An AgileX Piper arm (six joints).
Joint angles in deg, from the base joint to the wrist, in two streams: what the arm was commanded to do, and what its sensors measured. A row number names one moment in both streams.
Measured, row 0:
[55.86 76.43 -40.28 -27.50 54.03 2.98]
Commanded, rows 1 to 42:
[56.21 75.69 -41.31 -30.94 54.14 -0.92]
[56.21 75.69 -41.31 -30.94 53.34 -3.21]
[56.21 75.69 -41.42 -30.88 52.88 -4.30]
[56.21 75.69 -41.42 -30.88 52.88 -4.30]
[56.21 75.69 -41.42 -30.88 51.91 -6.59]
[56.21 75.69 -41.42 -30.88 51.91 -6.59]
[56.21 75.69 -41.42 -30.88 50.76 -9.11]
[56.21 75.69 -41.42 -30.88 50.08 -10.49]
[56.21 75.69 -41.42 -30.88 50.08 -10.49]
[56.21 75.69 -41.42 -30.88 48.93 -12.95]
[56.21 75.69 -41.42 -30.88 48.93 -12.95]
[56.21 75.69 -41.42 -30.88 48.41 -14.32]
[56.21 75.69 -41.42 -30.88 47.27 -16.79]
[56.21 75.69 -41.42 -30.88 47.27 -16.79]
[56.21 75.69 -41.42 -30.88 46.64 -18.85]
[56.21 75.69 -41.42 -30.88 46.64 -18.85]
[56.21 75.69 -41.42 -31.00 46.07 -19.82]
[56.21 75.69 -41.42 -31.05 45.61 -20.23]
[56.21 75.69 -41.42 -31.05 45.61 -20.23]
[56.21 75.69 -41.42 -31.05 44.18 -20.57]
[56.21 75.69 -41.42 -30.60 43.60 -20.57]
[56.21 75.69 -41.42 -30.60 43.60 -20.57]
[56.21 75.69 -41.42 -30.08 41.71 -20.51]
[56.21 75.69 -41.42 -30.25 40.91 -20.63]
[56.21 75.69 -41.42 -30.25 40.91 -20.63]
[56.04 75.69 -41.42 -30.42 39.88 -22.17]
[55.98 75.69 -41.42 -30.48 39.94 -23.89]
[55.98 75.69 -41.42 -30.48 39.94 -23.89]
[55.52 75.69 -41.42 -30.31 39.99 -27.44]
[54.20 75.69 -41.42 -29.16 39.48 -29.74]
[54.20 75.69 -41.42 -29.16 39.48 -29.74]
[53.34 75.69 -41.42 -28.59 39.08 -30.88]
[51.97 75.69 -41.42 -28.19 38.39 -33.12]
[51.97 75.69 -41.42 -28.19 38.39 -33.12]
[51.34 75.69 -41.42 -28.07 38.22 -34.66]
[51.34 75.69 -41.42 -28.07 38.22 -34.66]
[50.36 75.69 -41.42 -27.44 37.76 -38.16]
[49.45 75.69 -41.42 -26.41 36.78 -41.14]
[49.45 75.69 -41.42 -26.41 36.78 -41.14]
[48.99 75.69 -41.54 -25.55 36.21 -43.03]
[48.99 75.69 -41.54 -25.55 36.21 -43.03]
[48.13 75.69 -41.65 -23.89 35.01 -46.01]
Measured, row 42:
[49.27 76.20 -40.68 -24.35 39.02 -41.48]
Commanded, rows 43 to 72:
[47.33 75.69 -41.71 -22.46 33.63 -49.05]
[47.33 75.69 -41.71 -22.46 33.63 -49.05]
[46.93 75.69 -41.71 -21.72 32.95 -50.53]
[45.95 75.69 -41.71 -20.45 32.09 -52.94]
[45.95 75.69 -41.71 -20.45 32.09 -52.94]
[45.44 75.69 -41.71 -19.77 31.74 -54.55]
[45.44 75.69 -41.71 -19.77 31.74 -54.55]
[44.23 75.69 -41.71 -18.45 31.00 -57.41]
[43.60 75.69 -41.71 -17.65 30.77 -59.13]
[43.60 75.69 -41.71 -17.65 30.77 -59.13]
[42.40 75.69 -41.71 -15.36 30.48 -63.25]
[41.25 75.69 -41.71 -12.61 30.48 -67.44]
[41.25 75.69 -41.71 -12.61 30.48 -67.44]
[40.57 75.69 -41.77 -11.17 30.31 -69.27]
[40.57 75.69 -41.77 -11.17 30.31 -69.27]
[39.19 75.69 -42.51 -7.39 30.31 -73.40]
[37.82 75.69 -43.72 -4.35 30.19 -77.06]
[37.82 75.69 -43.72 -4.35 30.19 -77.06]
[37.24 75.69 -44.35 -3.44 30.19 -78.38]
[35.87 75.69 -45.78 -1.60 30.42 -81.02]
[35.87 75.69 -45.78 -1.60 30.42 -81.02]
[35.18 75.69 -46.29 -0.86 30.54 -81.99]
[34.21 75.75 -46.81 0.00 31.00 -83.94]
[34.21 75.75 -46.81 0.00 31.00 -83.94]
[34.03 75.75 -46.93 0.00 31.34 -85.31]
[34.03 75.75 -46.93 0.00 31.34 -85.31]
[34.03 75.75 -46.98 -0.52 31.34 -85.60]
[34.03 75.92 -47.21 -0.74 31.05 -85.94]
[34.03 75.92 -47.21 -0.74 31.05 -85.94]
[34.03 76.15 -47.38 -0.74 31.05 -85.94]
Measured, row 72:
[34.21 76.38 -45.95 -0.74 33.80 -84.68]
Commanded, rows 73 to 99:
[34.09 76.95 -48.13 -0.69 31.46 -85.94]
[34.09 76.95 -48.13 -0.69 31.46 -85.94]
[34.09 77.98 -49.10 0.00 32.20 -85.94]
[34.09 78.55 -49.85 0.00 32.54 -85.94]
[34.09 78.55 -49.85 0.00 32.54 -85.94]
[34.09 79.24 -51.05 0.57 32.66 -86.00]
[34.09 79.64 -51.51 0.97 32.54 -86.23]
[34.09 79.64 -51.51 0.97 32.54 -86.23]
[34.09 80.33 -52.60 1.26 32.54 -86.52]
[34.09 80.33 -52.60 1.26 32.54 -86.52]
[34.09 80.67 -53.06 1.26 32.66 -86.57]
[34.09 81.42 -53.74 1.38 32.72 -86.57]
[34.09 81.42 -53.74 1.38 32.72 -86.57]
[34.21 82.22 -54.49 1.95 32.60 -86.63]
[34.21 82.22 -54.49 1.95 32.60 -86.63]
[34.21 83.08 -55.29 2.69 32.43 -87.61]
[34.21 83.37 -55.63 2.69 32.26 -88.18]
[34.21 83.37 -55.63 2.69 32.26 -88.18]
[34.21 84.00 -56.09 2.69 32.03 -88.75]
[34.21 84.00 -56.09 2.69 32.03 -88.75]
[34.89 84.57 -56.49 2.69 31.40 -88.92]
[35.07 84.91 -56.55 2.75 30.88 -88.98]
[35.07 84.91 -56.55 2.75 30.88 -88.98]
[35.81 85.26 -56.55 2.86 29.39 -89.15]
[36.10 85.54 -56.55 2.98 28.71 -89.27]
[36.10 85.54 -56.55 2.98 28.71 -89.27]
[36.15 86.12 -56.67 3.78 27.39 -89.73]
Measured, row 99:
[35.75 86.00 -55.29 2.69 32.95 -88.87]
